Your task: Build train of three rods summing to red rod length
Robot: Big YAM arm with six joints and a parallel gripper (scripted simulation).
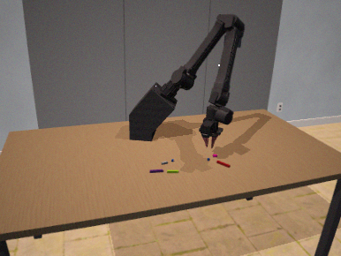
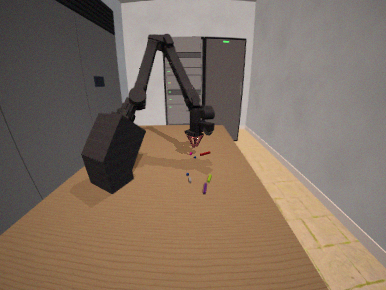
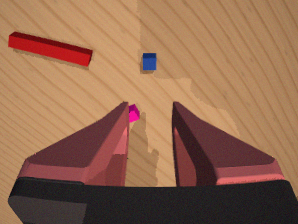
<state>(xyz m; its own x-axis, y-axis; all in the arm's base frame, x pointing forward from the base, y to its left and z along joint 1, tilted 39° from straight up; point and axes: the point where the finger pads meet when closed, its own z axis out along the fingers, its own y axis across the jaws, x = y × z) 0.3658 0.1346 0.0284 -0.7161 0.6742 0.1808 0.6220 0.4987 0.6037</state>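
My gripper is now 7 cm above the magenta rod, 5 cm to the right of it and 2 cm past it. Round my hand: grey rod 22 cm to the right, 7 cm below, 2 cm behind; red rod 7 cm below, 6 cm ahead, 5 cm to the left; lime rod 21 cm to the right, 7 cm below, 6 cm ahead.
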